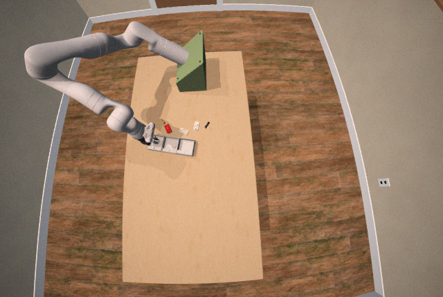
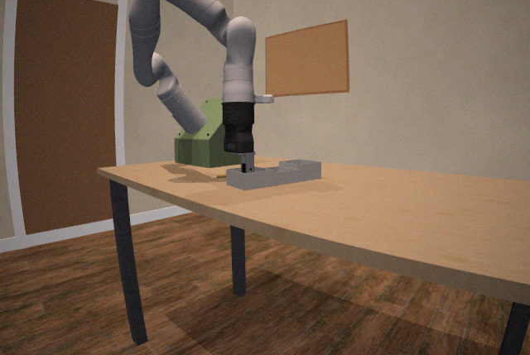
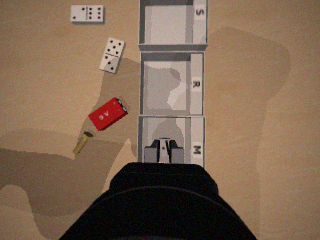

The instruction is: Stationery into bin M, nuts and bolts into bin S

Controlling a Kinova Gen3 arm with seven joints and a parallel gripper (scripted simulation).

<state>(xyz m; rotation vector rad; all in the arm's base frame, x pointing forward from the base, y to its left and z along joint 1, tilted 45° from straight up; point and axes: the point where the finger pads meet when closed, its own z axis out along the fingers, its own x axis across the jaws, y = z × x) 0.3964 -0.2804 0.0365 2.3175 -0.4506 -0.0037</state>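
Right now my hand is 110 mm past the yellow piece, 40 mm to the right of it and 30 mm above it. From my hand the other things lie so: red piece: 70 mm to the left, 50 mm behind, 30 mm below; grey piece: 10 mm below; white block: 230 mm to the left, 50 mm behind, 30 mm below.
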